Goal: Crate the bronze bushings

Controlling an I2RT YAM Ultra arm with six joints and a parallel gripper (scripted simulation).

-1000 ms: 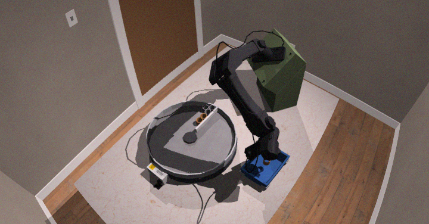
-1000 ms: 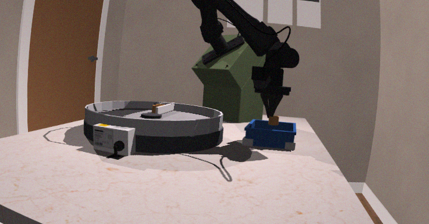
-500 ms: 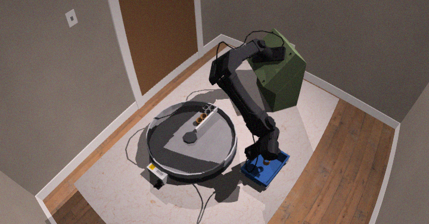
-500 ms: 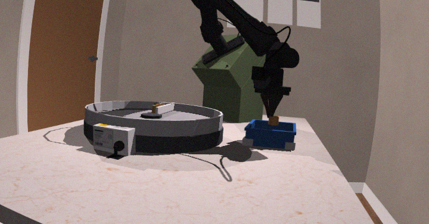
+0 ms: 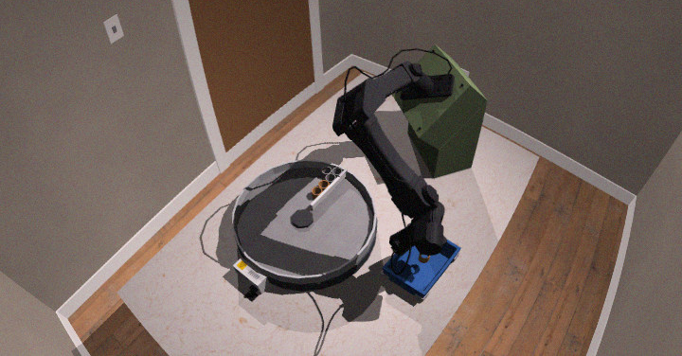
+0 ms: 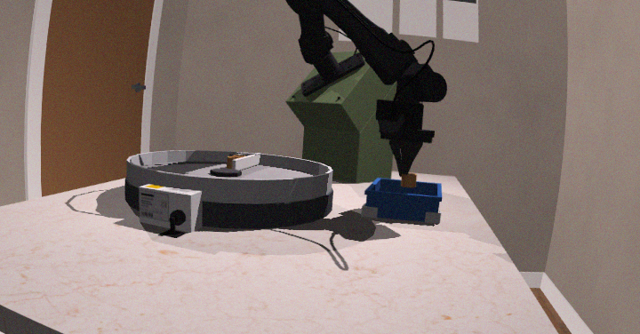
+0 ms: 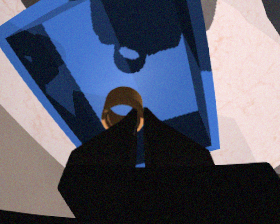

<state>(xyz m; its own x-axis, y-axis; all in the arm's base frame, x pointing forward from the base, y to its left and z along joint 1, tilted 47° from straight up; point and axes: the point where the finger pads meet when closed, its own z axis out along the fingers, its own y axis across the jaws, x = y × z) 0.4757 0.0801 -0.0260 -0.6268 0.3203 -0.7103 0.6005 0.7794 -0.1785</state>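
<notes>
My gripper is now 10 mm short of the blue crate, 10 mm to the right of it and 50 mm above it. The rest, counted from my hand: grey turntable 30 mm behind, 360 mm to the right, 20 mm below.
</notes>
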